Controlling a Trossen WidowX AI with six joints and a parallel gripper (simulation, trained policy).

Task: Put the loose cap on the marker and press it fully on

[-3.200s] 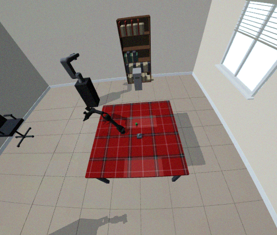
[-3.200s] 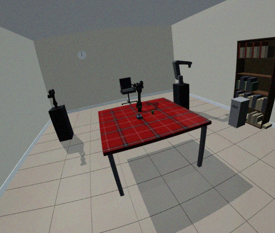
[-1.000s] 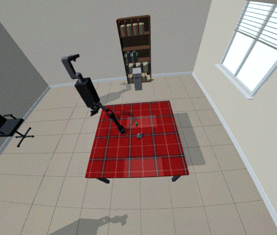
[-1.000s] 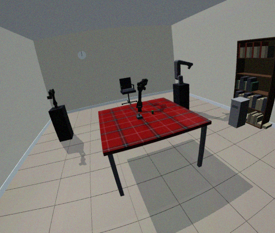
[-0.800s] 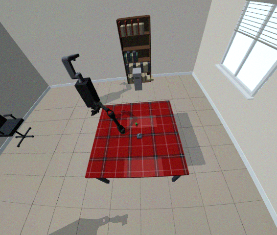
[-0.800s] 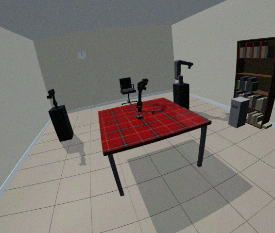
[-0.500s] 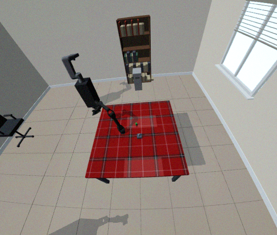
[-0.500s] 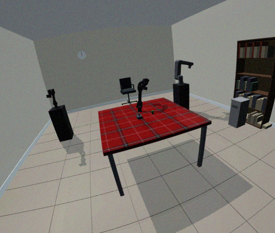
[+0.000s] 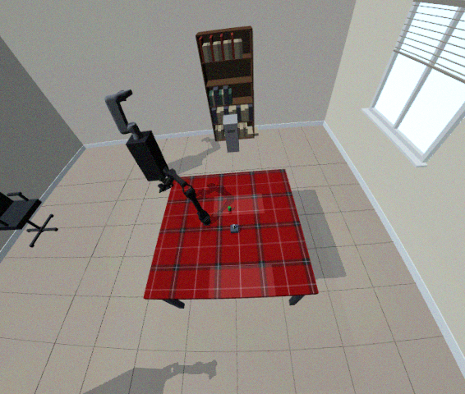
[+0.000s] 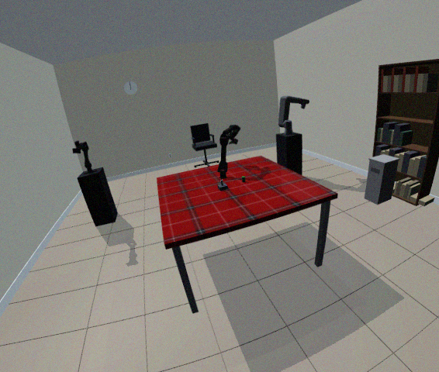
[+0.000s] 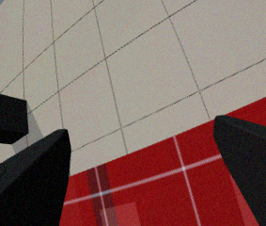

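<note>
Now: gripper tip 610 mm short of the green cap, 70 mm to the left of it and 230 mm above it. Round my gripper tip: grey holder block (650 mm ahead, 290 mm to the right, 240 mm below).
</note>
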